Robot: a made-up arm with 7 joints.
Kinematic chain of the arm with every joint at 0, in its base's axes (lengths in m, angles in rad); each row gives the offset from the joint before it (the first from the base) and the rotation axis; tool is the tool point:
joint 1: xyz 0 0 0.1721 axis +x
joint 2: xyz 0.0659 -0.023 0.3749 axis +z
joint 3: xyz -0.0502 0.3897 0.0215 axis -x
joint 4: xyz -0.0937 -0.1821 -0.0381 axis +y
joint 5: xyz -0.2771 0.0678 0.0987 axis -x
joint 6: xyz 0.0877 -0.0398 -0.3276 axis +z
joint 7: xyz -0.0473 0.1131 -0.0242 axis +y
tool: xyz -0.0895 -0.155 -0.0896
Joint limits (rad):
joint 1: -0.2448..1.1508
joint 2: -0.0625..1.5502
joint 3: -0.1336..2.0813
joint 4: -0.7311..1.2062
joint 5: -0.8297..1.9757
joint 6: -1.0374..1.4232
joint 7: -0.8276..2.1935
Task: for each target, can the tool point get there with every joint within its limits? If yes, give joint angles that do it. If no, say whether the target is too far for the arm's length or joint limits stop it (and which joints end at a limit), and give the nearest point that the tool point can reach.
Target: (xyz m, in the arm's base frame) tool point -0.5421 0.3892 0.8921
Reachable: yes | joints 0.0876 0.1983 1.7089 0.9365 0.4730 -0.1811 0.9286
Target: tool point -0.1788 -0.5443 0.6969
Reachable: yes | joints 0.2799 1.3635 1.7845 -0.3434 0.2946 -0.4882 1.7100
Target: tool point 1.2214 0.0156 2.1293
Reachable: no: too far | nearest point 0.2900 0.0088 1.2745 | short by 1.264 m
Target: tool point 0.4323 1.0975 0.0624
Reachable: no: joint limits stop it (at a limit: joint 1, joint 2, joint 3, joint 5) | nearest point 0.2171 0.9748 0.4524 | short by 0.462 m
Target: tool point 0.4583 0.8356 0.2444
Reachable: no: joint limits stop it (at a limit: joint 1, joint 2, joint 3, joint 4, joint 5) | nearest point 0.2763 0.8893 0.4819 | short by 0.304 m
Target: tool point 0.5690 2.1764 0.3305
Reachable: no: too far | nearest point 0.1516 1.0825 0.5268 | short by 1.187 m
